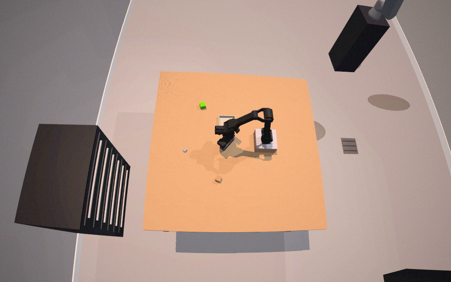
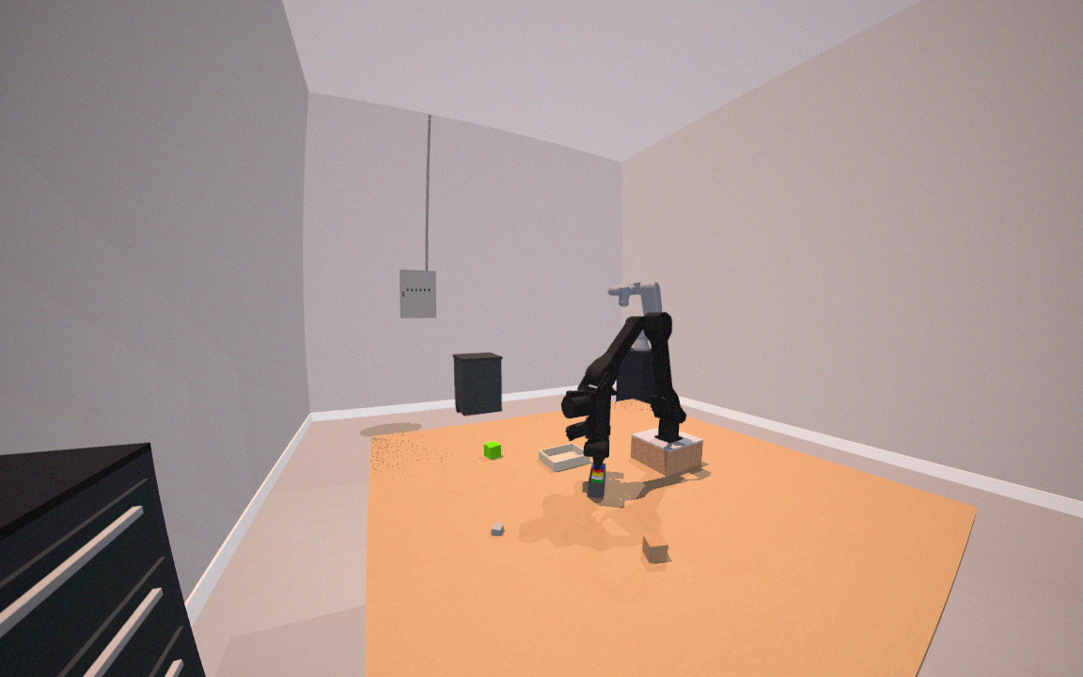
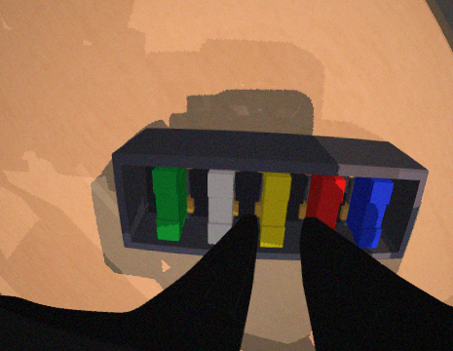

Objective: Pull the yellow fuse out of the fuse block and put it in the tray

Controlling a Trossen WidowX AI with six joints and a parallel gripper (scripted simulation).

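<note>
Right now my gripper tip is 30 mm above the yellow fuse. Round my gripper tip: white fuse: 10 mm ahead, 20 mm to the left, 30 mm below; then blue fuse: 30 mm behind, 30 mm to the right, 30 mm below; then red fuse: 20 mm behind, 10 mm to the right, 30 mm below.
</note>
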